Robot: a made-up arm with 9 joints.
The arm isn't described. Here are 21 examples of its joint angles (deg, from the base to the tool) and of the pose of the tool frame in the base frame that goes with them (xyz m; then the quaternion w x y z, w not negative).
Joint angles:
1: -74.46 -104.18 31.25 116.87 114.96 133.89 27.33 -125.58 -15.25
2: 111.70 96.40 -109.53 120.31 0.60 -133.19 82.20 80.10 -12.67
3: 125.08 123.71 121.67 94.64 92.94 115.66 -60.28 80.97 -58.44
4: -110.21 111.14 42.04 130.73 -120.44 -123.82 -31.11 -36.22 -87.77
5: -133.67 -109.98 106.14 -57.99 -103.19 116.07 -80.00 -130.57 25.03
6: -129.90 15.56 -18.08 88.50 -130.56 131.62 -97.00 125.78 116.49
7: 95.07 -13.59 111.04 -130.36 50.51 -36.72 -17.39 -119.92 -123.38
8: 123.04 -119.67 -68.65 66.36 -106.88 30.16 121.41 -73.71 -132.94
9: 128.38 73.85 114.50 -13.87 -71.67 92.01 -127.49 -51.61 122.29
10: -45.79 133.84 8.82 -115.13 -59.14 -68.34 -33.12 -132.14 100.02
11: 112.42 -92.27 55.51 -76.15 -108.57 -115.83 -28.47 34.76 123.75
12: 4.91 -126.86 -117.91 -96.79 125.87 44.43 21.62 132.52 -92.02
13: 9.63 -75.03 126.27 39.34 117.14 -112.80 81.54 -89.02 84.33
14: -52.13 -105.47 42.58 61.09 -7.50 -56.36 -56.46 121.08 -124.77
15: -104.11 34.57 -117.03 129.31 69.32 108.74 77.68 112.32 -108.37
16: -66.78 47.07 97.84 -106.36 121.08 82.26 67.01 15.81 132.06
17: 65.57 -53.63 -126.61 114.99 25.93 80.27 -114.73 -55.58 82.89
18: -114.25 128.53 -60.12 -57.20 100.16 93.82 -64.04 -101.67 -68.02
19: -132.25 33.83 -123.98 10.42 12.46 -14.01 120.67 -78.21 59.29
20: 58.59 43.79 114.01 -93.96 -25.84 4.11 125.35 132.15 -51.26
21: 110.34 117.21 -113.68 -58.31 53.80 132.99 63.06 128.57 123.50
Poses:
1: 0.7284 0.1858 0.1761 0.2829 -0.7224 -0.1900 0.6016
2: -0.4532 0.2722 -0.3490 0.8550 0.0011 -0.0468 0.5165
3: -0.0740 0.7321 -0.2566 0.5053 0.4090 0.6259 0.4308
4: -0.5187 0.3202 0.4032 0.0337 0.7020 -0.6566 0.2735
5: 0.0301 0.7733 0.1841 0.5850 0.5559 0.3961 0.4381
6: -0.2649 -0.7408 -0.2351 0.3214 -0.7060 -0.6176 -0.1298
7: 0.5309 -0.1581 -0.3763 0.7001 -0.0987 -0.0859 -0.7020
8: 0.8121 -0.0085 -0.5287 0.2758 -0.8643 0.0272 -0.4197
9: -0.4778 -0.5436 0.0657 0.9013 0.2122 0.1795 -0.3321
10: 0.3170 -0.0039 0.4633 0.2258 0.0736 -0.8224 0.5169
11: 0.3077 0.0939 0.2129 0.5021 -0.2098 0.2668 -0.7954
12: 0.3714 -0.0276 -0.4343 0.1334 -0.4579 -0.8700 0.1252
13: 0.2526 -0.3137 0.2152 0.1776 -0.8081 -0.5346 0.1720
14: 1.0701 -0.4324 0.6127 0.7324 0.6341 0.1467 -0.1999
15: 0.2076 0.0455 0.0282 0.2402 0.3568 0.8952 -0.1166
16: -0.1429 0.1711 0.4736 0.3464 -0.7554 0.4823 -0.2771
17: 0.0815 -0.3953 -0.1111 0.0298 0.1047 -0.9894 -0.0958
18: -0.6497 -0.0256 0.2749 0.2481 0.5368 -0.2483 0.7673
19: -0.7139 -0.2711 0.0365 0.5668 -0.4584 -0.6823 -0.0556
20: 0.1407 -0.4159 0.0102 0.1681 -0.7993 -0.2126 0.5363
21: -0.4849 0.2514 -0.1751 0.6474 0.2546 0.1349 -0.7056
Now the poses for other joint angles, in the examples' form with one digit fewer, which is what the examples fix.
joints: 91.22 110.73 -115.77 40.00 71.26 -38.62 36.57 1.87 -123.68
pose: -0.355 -0.183 -0.767 0.644 -0.481 -0.426 -0.415
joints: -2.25 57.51 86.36 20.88 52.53 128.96 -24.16 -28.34 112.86
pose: -0.339 -0.235 -0.203 0.846 0.237 -0.211 -0.428
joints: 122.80 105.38 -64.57 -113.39 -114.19 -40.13 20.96 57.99 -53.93
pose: -0.310 0.031 0.179 0.072 -0.425 0.243 0.869
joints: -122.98 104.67 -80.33 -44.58 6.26 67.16 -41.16 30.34 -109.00
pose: -0.727 0.018 0.650 0.023 -0.787 0.200 0.582
